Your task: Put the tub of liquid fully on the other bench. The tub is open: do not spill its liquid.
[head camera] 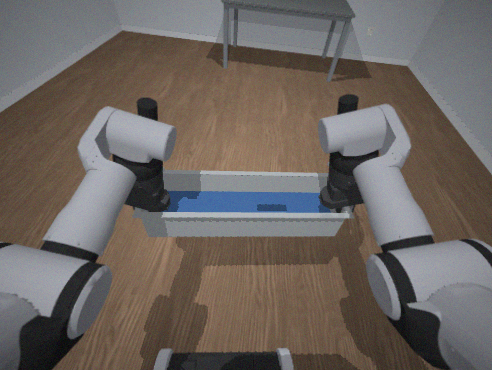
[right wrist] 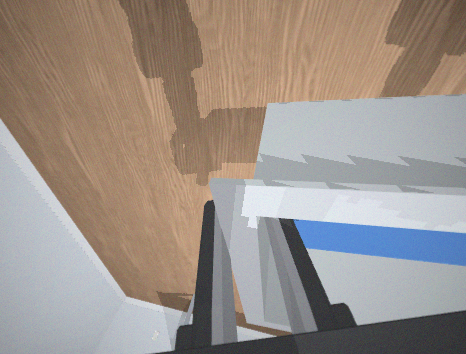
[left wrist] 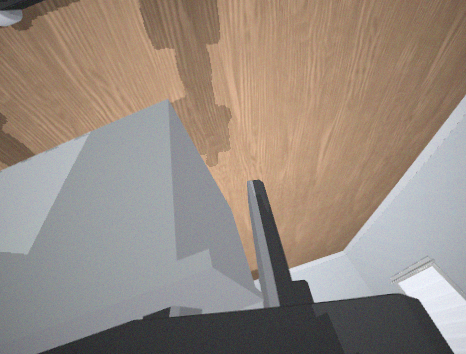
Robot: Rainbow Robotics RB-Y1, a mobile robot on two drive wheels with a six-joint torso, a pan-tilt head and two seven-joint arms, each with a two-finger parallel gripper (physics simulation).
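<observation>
The long light-grey tub (head camera: 250,227) (left wrist: 115,200) (right wrist: 360,130) hangs above the floor between my two grippers and looks about level in the head camera. Blue liquid (head camera: 240,200) (right wrist: 380,242) lies inside, below the rim. My left gripper (head camera: 152,209) (left wrist: 224,194) is shut on the tub's left end; one finger shows outside the wall, the other is hidden behind it. My right gripper (head camera: 344,209) (right wrist: 243,207) is shut on the tub's right end wall, one finger on each side. A grey bench (head camera: 290,7) stands far ahead, with its top partly cut off by the picture's edge.
The wooden floor (head camera: 250,135) lies between the tub and the bench, with shadows of the arms and tub on it. Grey walls (head camera: 170,20) stand behind the bench and at both sides. A white framed panel (left wrist: 435,290) shows at the lower right in the left wrist view.
</observation>
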